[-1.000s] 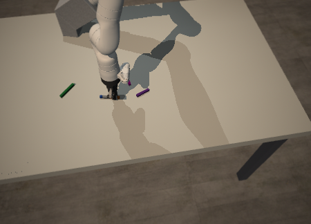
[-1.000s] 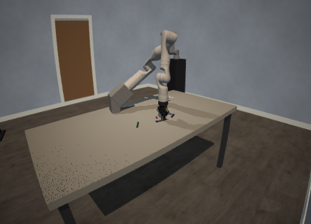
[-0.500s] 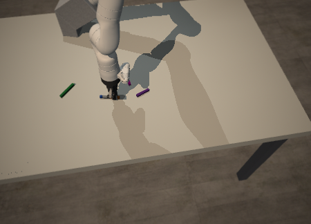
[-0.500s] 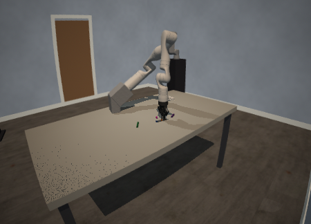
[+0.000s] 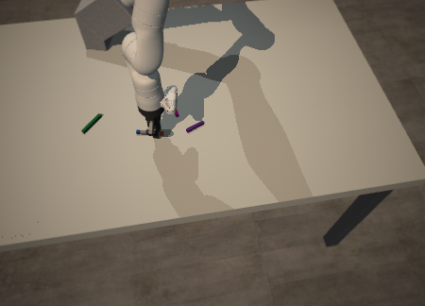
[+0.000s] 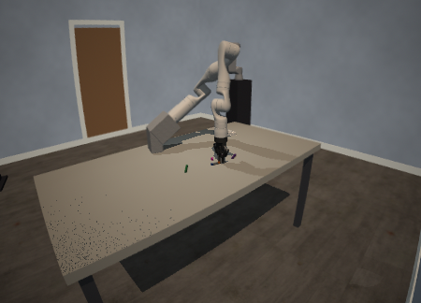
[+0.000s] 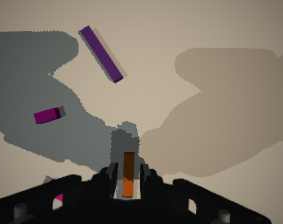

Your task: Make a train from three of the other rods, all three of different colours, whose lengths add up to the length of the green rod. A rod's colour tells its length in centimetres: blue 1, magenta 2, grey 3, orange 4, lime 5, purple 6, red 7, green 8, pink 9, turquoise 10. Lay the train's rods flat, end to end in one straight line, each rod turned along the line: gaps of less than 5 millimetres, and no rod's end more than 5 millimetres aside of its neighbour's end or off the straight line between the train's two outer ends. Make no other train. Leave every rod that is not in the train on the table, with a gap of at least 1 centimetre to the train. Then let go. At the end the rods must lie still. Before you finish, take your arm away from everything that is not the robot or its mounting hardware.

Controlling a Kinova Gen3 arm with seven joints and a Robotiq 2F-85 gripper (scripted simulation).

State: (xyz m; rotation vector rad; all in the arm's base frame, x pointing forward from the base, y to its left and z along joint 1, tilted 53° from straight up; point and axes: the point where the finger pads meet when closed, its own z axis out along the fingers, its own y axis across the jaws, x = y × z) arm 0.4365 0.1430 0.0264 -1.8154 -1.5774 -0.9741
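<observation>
My gripper is now 2 cm above the orange rod. Also, from my hand: grey rod 4 cm to the right, 2 cm below; then purple rod 3 cm behind, 12 cm to the left, 2 cm below; then blue rod 6 cm to the right, 2 cm below.
</observation>
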